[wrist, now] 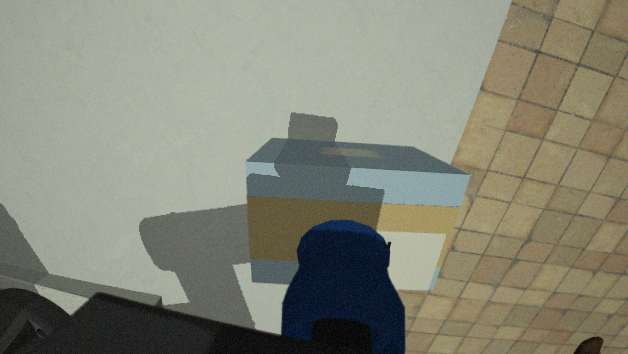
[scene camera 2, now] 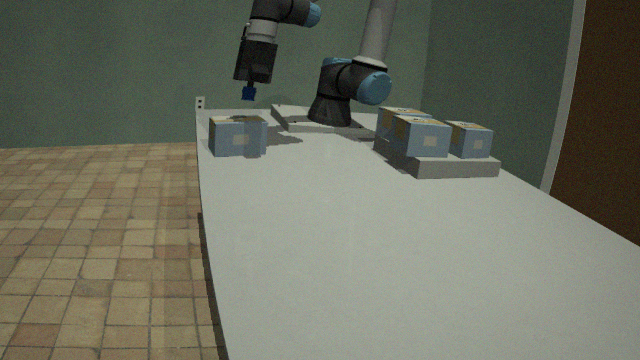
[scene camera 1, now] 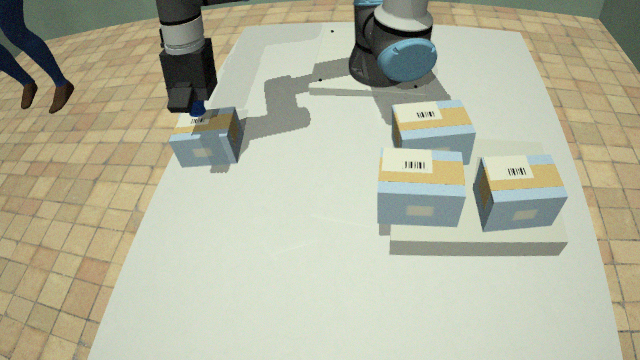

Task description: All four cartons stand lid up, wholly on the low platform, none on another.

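Where they show: end effector, tool point: (wrist: 342, 258) (scene camera 2: 247, 99) (scene camera 1: 197, 111); arm's base, origin of the base link: (wrist: 40, 332) (scene camera 2: 328, 120) (scene camera 1: 378, 68).
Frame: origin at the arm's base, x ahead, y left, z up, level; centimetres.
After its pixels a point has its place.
My suction cup (scene camera 1: 198, 115) (scene camera 2: 248, 99) (wrist: 344, 227) is off and holds nothing; in scene camera 2 a gap shows between it and the carton below. That blue carton (scene camera 1: 195, 150) {z 2.6, x 32.6, y -36.6 cm} (scene camera 2: 227, 137) {z 2.5, x 32.8, y -38.7 cm} (wrist: 425, 187) {z 6.0, x 31.9, y -39.4 cm} stands on the table, off the platform, its tape and barcode label facing up. Three cartons stand lid up on the low platform (scene camera 1: 477, 248) {z 0.3, x 50.5, y 19.5 cm} (scene camera 2: 457, 169) {z 0.1, x 50.5, y 17.7 cm}: a rear one (scene camera 1: 450, 120) {z 10.8, x 31.0, y 14.3 cm} (scene camera 2: 386, 120) {z 7.7, x 31.5, y 4.4 cm}, a front-left one (scene camera 1: 421, 192) {z 10.8, x 47.3, y 8.6 cm} (scene camera 2: 427, 137) {z 7.5, x 47.7, y 7.6 cm} and a right one (scene camera 1: 525, 195) {z 10.8, x 47.1, y 25.6 cm} (scene camera 2: 472, 142) {z 7.1, x 48.2, y 23.8 cm}. The front-left carton's left end seems to reach slightly past the platform's left edge.
The arm's base (scene camera 1: 372, 65) {z 5.4, x 6.6, y -1.1 cm} (scene camera 2: 330, 110) {z 4.8, x 6.3, y -2.4 cm} stands at the back of the white table (scene camera 1: 300, 300) {z -2.4, x 60.5, y -9.3 cm} (scene camera 2: 350, 250) {z -2.4, x 78.5, y -25.5 cm}. The single carton is close to the table's left edge. Tiled floor lies beyond it. A person's legs (scene camera 1: 37, 55) show at the far left.
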